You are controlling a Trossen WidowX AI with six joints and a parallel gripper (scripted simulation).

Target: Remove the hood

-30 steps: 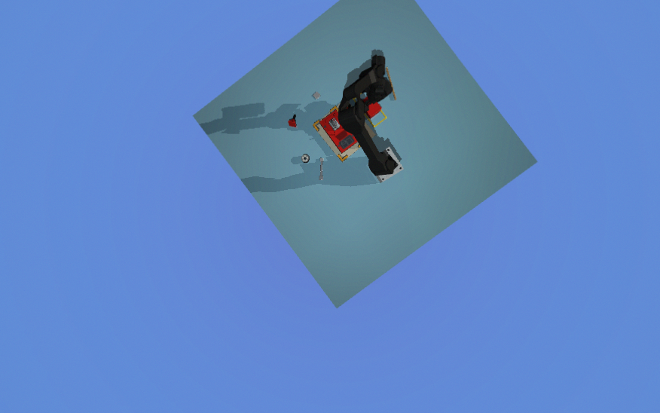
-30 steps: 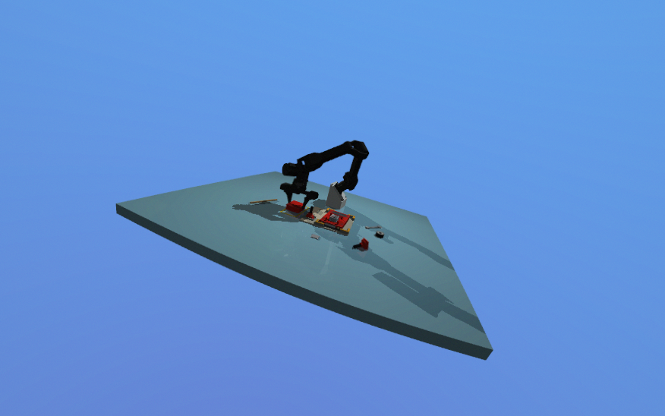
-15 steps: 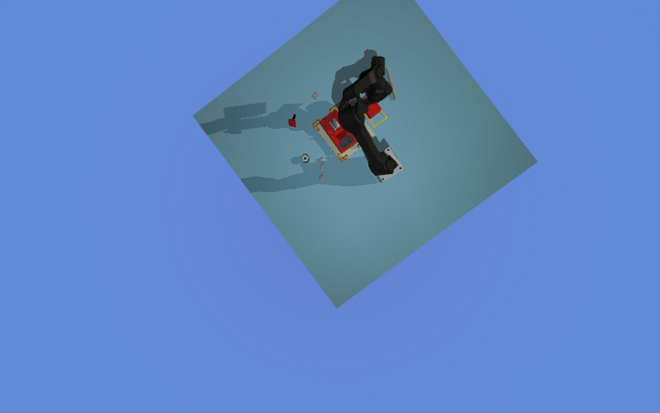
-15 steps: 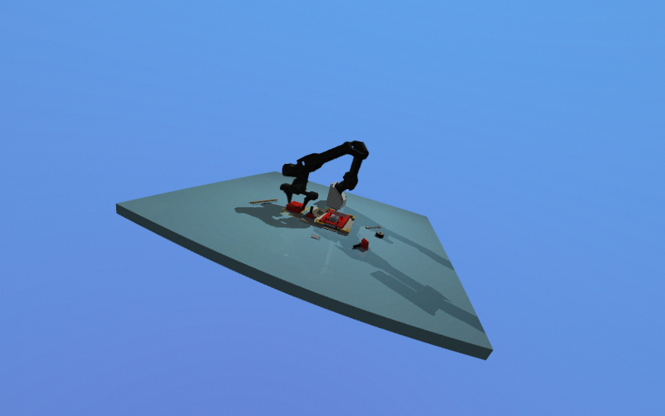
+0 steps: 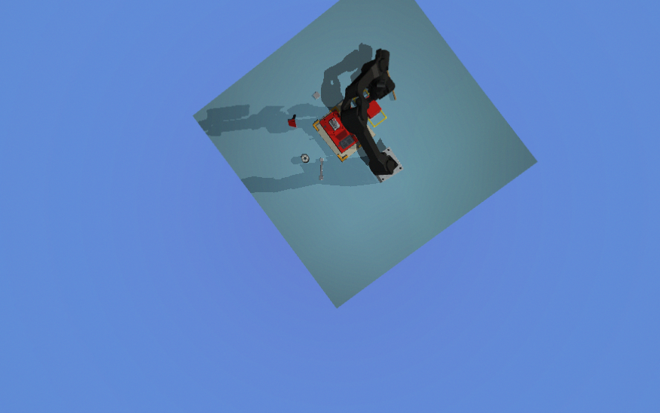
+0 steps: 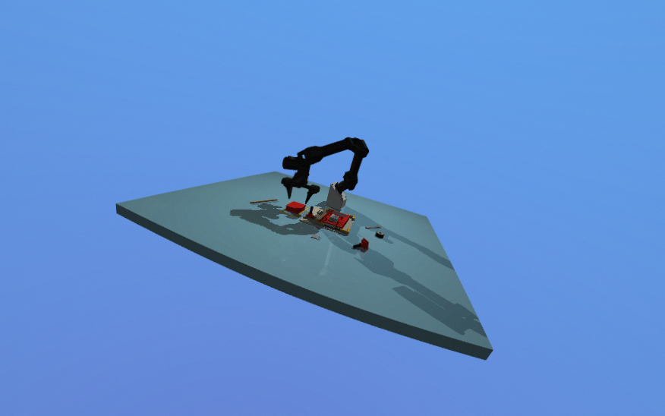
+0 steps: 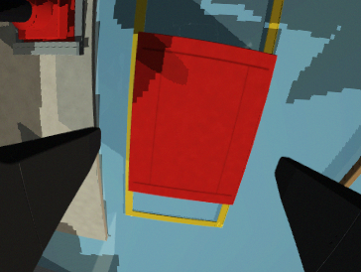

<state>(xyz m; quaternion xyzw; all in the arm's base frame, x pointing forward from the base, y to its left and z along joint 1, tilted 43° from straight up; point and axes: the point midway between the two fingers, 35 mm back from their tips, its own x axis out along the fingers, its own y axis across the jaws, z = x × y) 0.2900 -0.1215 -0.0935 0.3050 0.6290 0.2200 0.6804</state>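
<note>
The hood is 30 mm below my gripper tip. The rest, counted from my gripper tip: grey square (240 mm ahead, 170 mm to the left, 40 mm below); then thin brown stick (20 mm ahead, 160 mm to the right, 40 mm below); then grey engine block (50 mm ahead, 210 mm to the left, 20 mm below).
</note>
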